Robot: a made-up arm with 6 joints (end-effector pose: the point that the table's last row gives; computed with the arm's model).
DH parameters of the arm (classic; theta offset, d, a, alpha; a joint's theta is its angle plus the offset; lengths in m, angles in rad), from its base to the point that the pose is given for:
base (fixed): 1.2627 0 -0.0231 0
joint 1: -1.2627 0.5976 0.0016 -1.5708
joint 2: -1.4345 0 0.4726 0
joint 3: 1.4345 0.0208 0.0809 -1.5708
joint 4: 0 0.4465 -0.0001 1.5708
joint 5: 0 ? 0.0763 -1.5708
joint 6: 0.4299 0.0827 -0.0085 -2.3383
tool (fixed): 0.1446 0.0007 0 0
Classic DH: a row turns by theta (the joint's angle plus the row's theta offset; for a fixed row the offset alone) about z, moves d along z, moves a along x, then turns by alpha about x.
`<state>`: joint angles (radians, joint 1 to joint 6).
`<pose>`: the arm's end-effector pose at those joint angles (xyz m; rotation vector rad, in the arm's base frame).
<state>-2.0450 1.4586 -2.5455 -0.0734 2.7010 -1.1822</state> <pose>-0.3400 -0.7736 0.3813 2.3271 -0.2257 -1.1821</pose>
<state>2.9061 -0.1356 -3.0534 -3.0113 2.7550 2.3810</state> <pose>0.1962 -0.0338 1.4631 0.4880 -1.2612 -2.6100</pose>
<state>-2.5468 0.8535 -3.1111 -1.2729 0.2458 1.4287</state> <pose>-0.6084 -0.5353 1.2425 -2.1622 -1.4865 -0.6374</pose>
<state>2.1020 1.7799 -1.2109 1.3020 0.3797 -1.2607</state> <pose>-0.1315 0.1987 -0.0909 0.1292 1.0877 1.2094</pose>
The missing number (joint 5, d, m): 0.0397
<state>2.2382 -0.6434 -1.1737 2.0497 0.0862 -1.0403</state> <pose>-0.1348 0.2213 1.2213 2.6357 0.7061 0.4564</pose>
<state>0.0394 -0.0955 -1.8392 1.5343 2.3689 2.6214</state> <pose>0.3837 0.1339 1.3387 0.1373 0.6497 -1.9693</pose>
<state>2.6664 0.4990 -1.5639 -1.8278 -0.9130 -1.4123</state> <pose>-0.6633 0.1830 0.7840 0.0823 0.6189 -0.4100</pose>
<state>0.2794 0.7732 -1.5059 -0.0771 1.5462 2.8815</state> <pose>0.6797 0.2304 0.4901 -0.9582 -1.2043 -2.1006</pose>
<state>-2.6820 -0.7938 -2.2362 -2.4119 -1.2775 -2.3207</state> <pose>0.2256 0.0208 1.3616 -0.9373 -2.7160 -0.8563</pose>
